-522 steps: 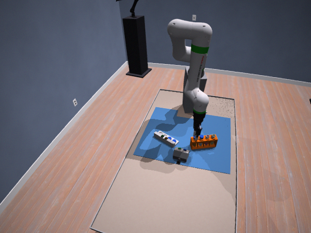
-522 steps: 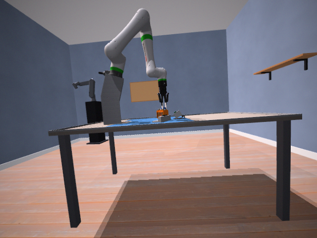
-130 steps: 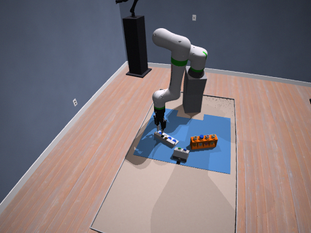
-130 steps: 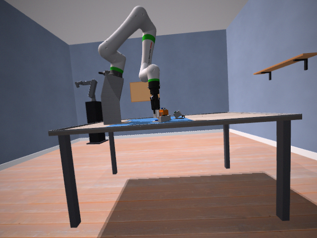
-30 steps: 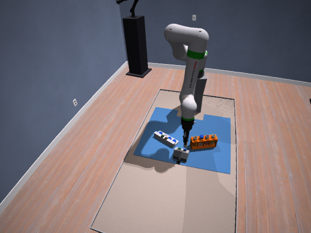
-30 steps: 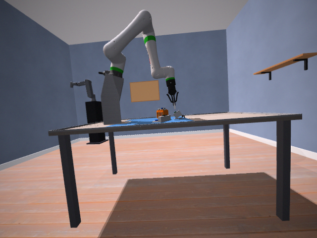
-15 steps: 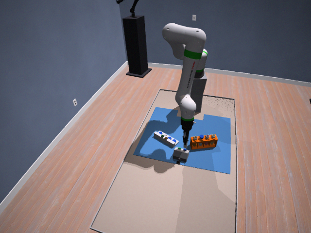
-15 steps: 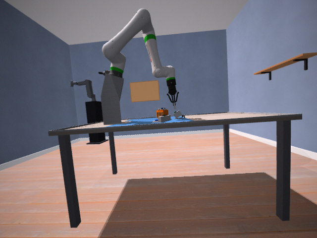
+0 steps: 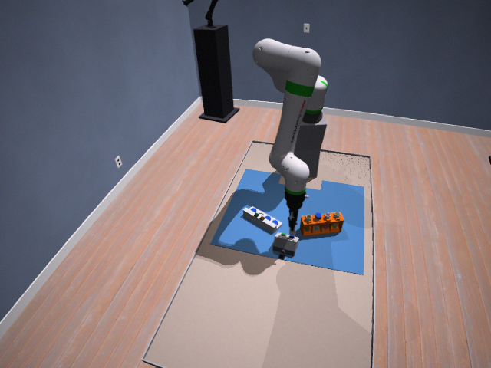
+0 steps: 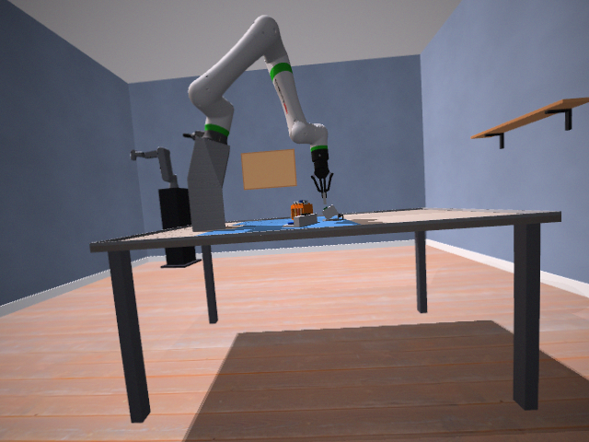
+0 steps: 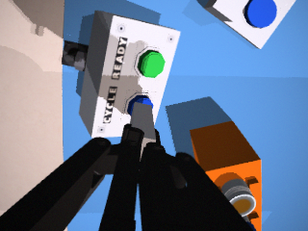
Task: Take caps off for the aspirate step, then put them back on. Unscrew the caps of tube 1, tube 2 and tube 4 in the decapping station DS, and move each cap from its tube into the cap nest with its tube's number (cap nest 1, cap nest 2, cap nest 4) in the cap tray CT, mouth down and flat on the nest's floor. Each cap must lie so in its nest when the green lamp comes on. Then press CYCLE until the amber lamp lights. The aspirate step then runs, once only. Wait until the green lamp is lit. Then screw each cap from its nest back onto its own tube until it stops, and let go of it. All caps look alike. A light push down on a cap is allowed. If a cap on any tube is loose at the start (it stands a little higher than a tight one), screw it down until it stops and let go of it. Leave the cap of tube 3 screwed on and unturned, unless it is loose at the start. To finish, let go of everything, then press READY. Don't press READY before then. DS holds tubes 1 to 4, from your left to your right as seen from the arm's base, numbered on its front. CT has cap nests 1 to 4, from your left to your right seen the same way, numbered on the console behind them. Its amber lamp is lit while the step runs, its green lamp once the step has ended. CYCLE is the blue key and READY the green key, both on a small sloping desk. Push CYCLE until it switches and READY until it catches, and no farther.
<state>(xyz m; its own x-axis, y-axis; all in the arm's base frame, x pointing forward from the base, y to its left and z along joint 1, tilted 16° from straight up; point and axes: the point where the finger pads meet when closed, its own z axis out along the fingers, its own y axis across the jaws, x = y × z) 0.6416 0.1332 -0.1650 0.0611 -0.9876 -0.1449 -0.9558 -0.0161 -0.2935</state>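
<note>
Right now my hand is 50 mm above the blue key. Round my hand: green key: 40 mm to the right, 50 mm below; small sloping desk: 20 mm ahead, 20 mm to the right, 70 mm below.
</note>
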